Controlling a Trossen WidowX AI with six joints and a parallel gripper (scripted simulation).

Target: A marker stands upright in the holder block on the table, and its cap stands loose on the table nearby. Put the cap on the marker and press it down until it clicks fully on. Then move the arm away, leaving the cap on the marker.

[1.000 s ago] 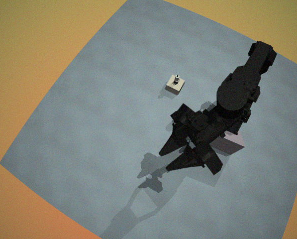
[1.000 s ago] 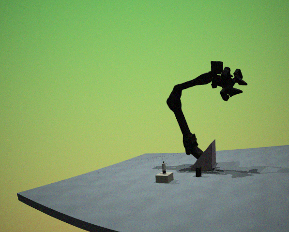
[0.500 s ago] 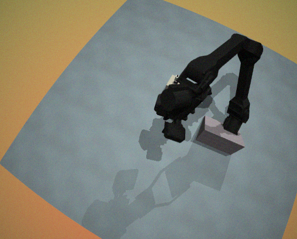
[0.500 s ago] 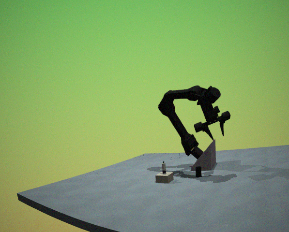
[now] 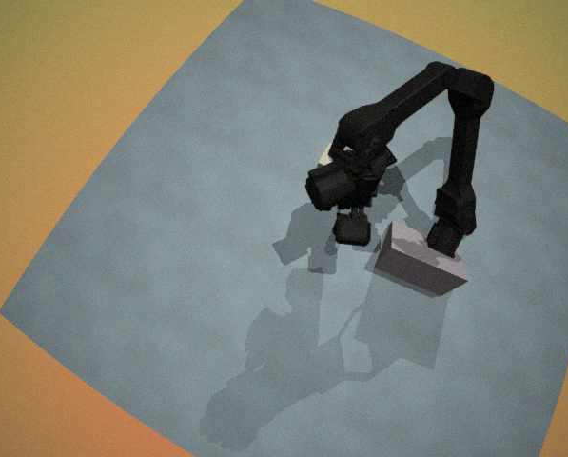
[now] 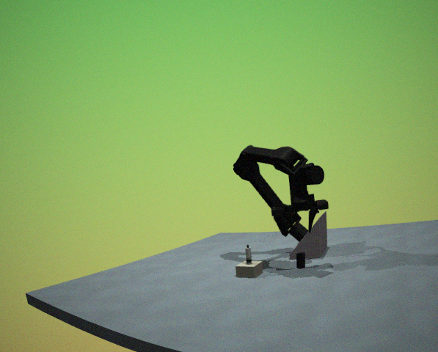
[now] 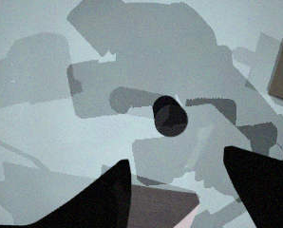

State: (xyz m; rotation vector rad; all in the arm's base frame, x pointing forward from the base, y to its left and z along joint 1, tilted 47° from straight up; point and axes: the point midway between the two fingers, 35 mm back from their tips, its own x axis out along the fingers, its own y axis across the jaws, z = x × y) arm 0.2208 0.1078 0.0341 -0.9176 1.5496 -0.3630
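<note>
Right now my gripper tip is 90 mm above the marker cap. The rest, counted from my gripper tip: holder block 80 mm ahead, 160 mm to the right, 100 mm below.
</note>
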